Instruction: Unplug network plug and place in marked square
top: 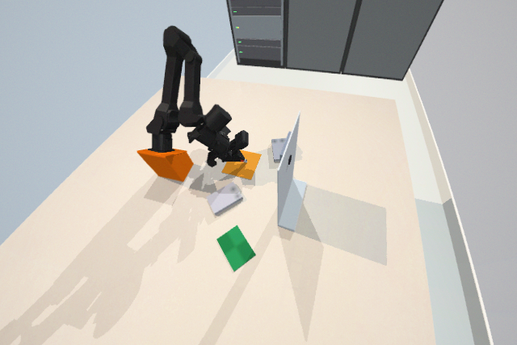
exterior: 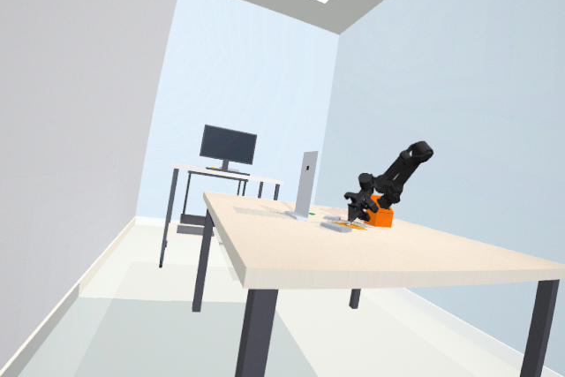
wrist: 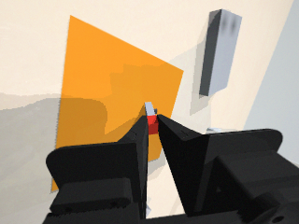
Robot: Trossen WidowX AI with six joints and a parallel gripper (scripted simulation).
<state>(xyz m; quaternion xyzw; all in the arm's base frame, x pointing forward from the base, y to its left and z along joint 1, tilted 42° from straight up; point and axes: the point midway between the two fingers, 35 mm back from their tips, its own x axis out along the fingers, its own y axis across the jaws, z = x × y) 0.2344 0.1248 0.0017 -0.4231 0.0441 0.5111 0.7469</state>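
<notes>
Right now the network plug is right at my gripper tip. Also, from my gripper tip: upright panel (200 mm ahead, 110 mm to the right, 120 mm above); then green square (90 mm ahead, 290 mm to the right, 20 mm below); then orange marked square (10 mm behind, 20 mm below).
</notes>
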